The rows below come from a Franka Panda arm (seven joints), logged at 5 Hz.
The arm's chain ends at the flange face. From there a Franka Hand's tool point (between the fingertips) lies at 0.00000 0.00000 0.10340 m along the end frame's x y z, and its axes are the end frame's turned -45 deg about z.
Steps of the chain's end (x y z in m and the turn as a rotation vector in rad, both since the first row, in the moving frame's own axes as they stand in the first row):
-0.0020, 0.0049, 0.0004, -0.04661, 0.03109, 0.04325
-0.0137, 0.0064, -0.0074, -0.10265, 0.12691, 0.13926
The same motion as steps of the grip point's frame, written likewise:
-0.0061, 0.0077, 0.0002, -0.05494, -0.01097, 0.04325
-0.0136, 0.0116, -0.0088, -0.16232, 0.01715, 0.13926

